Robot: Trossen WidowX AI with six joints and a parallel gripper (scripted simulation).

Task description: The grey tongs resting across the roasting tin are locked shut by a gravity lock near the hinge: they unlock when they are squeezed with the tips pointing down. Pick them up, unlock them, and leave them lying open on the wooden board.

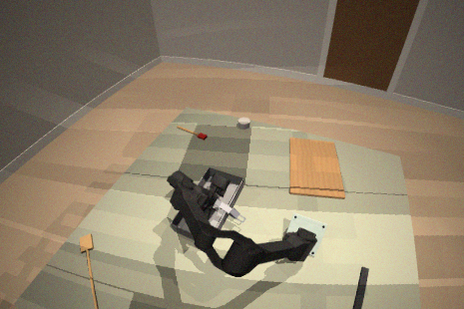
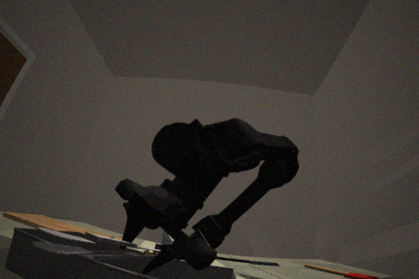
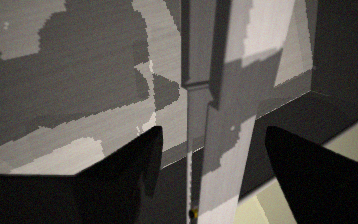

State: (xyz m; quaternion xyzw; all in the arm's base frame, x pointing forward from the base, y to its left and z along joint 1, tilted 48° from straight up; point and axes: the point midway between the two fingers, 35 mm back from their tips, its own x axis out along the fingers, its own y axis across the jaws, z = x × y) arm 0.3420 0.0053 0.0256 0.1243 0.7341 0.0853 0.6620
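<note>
Now: the roasting tin 30 mm ahead of my gripper tip, 10 mm to the left of it and 20 mm below it. Round my gripper tip: dark bar 580 mm behind, 170 mm to the left, 40 mm below; wooden board 280 mm behind, 410 mm to the right, 40 mm below.
</note>
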